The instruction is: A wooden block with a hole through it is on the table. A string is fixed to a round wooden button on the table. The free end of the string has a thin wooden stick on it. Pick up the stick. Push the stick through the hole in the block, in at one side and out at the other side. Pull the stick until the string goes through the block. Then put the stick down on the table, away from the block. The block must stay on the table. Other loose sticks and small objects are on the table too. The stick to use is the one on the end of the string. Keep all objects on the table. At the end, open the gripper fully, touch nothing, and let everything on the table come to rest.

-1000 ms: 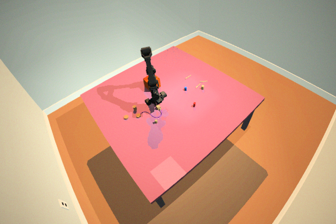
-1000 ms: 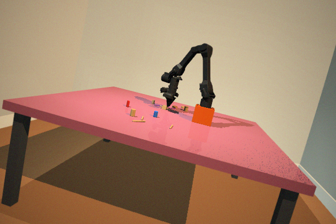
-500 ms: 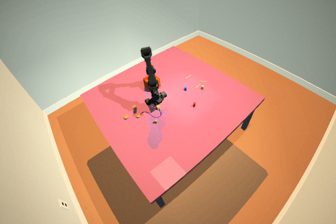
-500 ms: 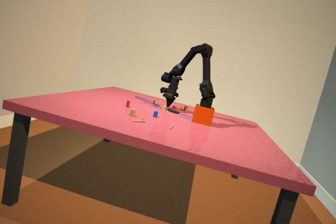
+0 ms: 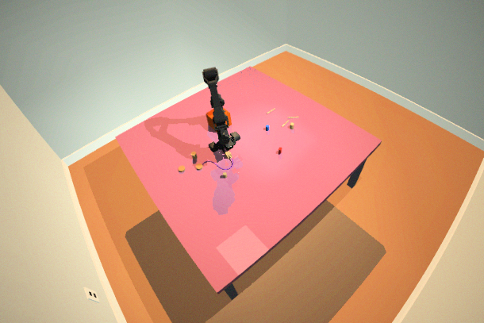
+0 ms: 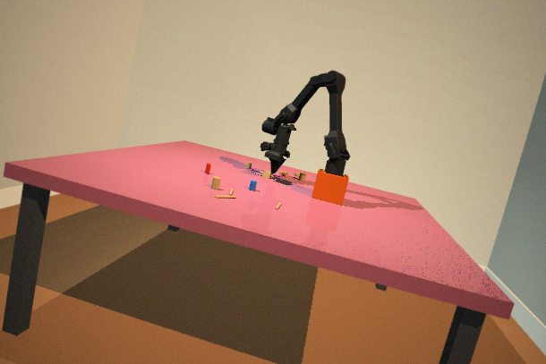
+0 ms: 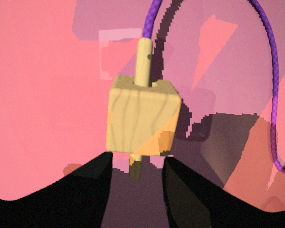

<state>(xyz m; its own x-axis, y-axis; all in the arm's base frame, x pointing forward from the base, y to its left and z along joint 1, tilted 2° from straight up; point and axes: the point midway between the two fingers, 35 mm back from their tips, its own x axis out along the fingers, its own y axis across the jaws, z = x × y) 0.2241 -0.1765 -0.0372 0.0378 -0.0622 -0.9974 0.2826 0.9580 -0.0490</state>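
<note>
Now: gripper tip 2 cm short of the wooden block, 1 cm to the left of it and 1 cm above it. The rest, counted from my gripper tip: round wooden button: 18 cm to the right, 6 cm behind, 2 cm below; then thin wooden stick: 3 cm ahead, 1 cm to the right, 1 cm below; then red peg: 25 cm ahead, 20 cm to the left.
</note>
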